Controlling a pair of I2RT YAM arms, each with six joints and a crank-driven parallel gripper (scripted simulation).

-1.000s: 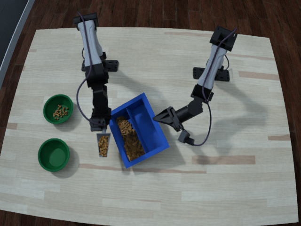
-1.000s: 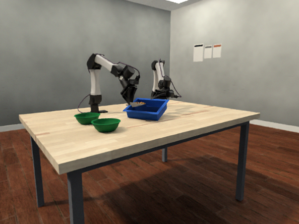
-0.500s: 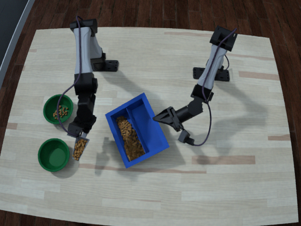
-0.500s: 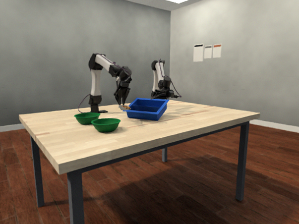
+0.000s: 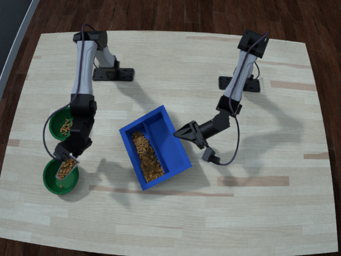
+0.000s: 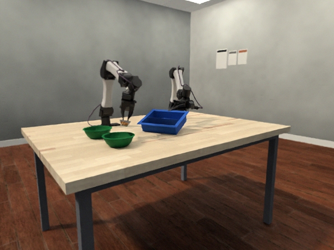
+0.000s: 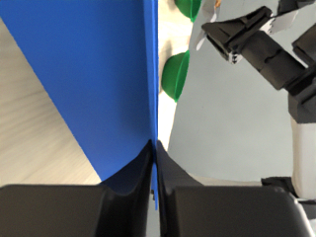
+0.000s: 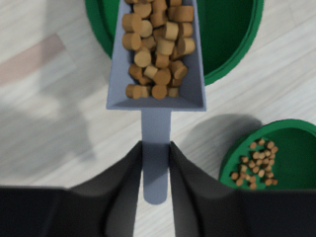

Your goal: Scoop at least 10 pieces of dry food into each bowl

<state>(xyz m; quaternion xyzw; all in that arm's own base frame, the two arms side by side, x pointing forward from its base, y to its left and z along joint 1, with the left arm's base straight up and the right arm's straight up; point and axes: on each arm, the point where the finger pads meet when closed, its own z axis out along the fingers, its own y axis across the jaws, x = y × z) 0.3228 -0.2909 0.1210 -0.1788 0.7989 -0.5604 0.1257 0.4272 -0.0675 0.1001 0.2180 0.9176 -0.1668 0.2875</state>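
Observation:
My left gripper is now 4 cm short of the blue box, 7 cm to the left of it and 5 cm above it. Also, from my left hand: grey scoop 14 cm ahead, 39 cm to the right, 2 cm below.

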